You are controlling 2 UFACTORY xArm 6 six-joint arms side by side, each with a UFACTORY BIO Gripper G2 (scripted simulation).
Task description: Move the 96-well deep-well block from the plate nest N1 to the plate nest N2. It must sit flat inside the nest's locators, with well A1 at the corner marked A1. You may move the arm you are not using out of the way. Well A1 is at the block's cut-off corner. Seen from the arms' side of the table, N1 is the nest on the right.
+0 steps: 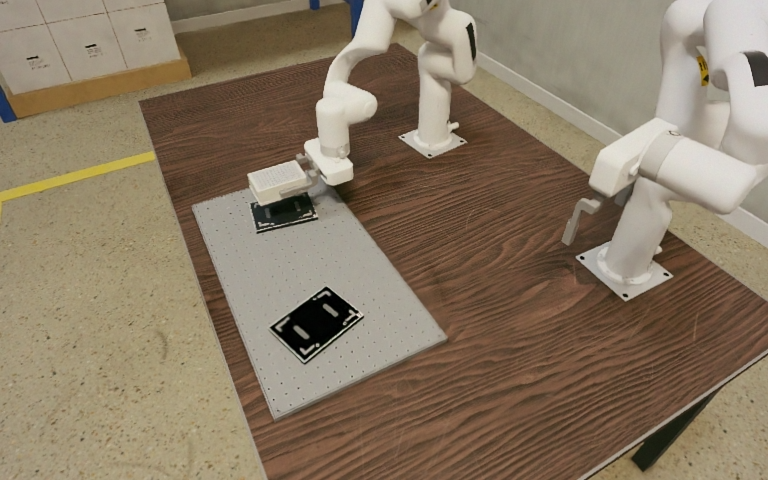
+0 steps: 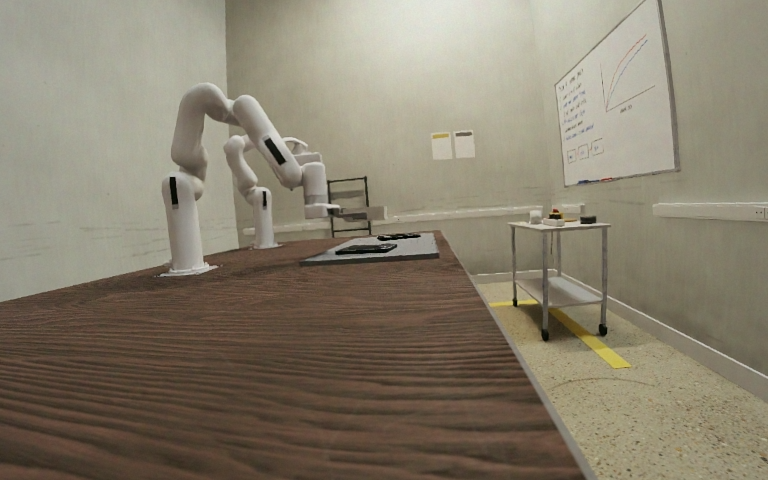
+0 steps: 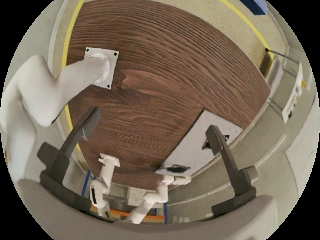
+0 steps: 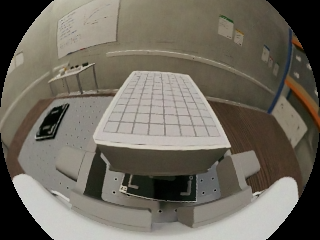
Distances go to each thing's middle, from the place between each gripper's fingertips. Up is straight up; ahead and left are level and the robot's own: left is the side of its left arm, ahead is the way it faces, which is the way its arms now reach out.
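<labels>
My left gripper is 17 cm above the white deep-well block [image 1: 265,184], and it is also 64 cm to the left of the block and 32 cm short of it. As for my right hand, I see the block 1 cm ahead of it.
</labels>
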